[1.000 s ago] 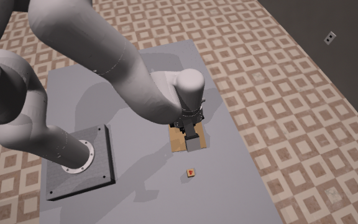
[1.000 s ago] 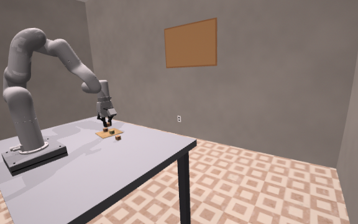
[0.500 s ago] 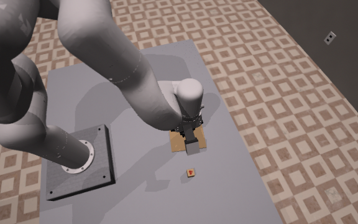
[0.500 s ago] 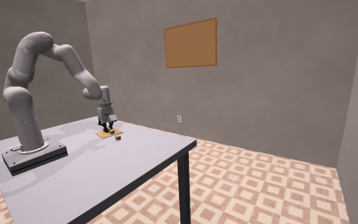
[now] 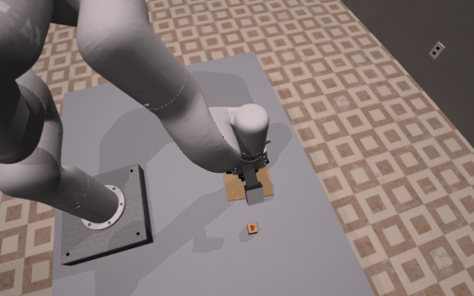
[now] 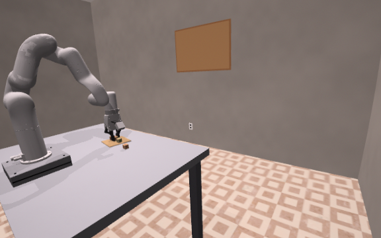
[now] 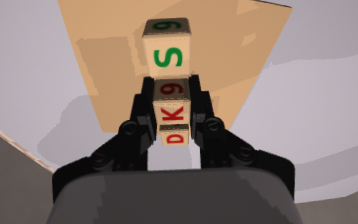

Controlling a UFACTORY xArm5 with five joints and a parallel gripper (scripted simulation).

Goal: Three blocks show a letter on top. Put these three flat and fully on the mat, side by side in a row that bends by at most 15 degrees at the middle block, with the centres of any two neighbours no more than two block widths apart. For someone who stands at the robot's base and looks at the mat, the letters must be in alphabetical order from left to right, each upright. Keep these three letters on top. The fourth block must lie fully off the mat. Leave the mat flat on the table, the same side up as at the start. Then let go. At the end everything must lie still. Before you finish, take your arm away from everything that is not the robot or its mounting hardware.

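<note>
Right now the tan mat is 3 cm below my hand. The rest, counted from my hand: wooden letter block: 4 cm to the left, 1 cm below, 1 cm behind.
</note>
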